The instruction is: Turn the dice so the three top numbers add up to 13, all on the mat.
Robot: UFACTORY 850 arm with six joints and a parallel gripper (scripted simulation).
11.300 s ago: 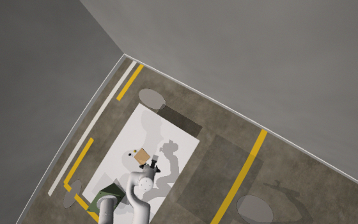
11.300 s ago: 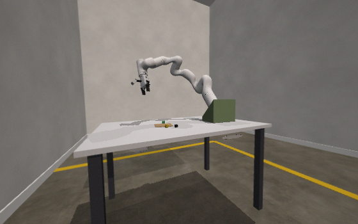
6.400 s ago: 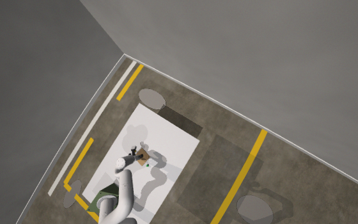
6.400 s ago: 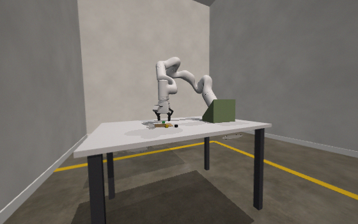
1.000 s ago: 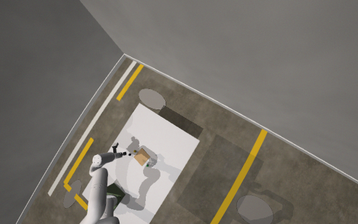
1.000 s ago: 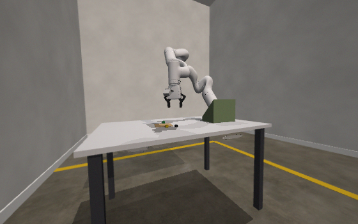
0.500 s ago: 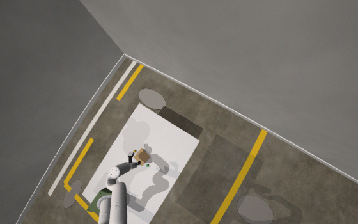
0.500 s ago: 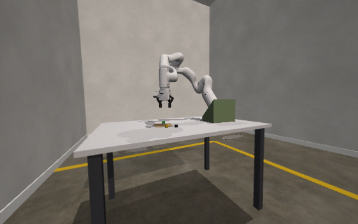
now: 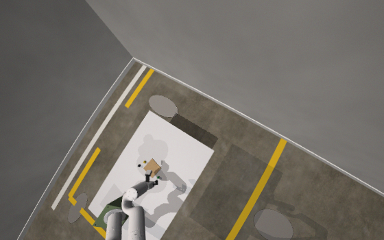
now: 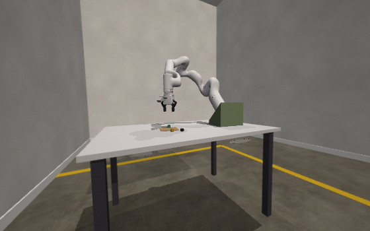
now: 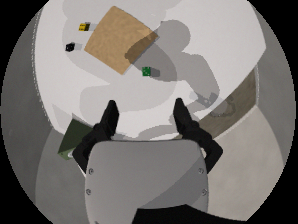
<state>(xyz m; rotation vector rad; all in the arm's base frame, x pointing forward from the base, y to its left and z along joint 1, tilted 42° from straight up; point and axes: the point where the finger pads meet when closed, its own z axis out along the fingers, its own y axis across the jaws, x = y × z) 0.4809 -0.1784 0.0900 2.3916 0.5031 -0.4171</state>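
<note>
Now: the green die 14 cm below my hand. Round my hand: black die: 24 cm to the left, 14 cm below, 1 cm ahead; yellow die: 20 cm to the left, 14 cm below, 7 cm ahead; tan mat: 15 cm below, 10 cm to the left, 5 cm ahead.
</note>
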